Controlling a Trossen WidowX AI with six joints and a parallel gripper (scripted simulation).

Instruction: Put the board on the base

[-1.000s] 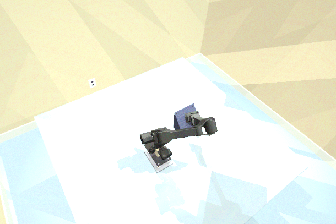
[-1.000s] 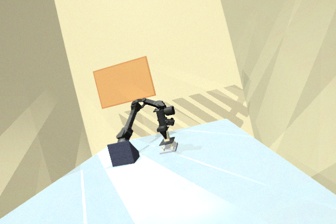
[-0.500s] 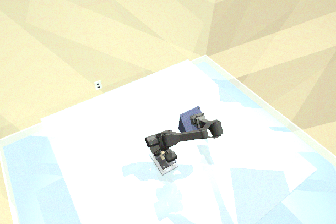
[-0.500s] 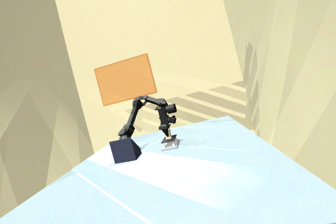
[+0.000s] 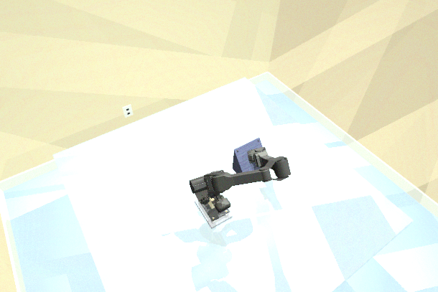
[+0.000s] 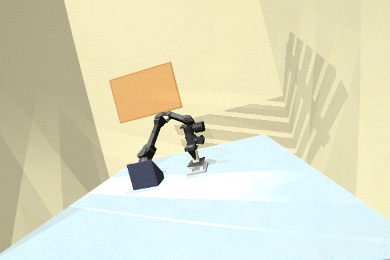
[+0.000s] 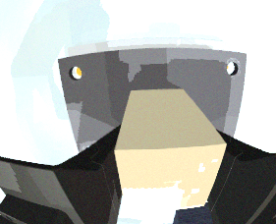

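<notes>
Right now my gripper tip is right at the flat black board. Round my gripper tip: grey base: 6 cm below.
</notes>
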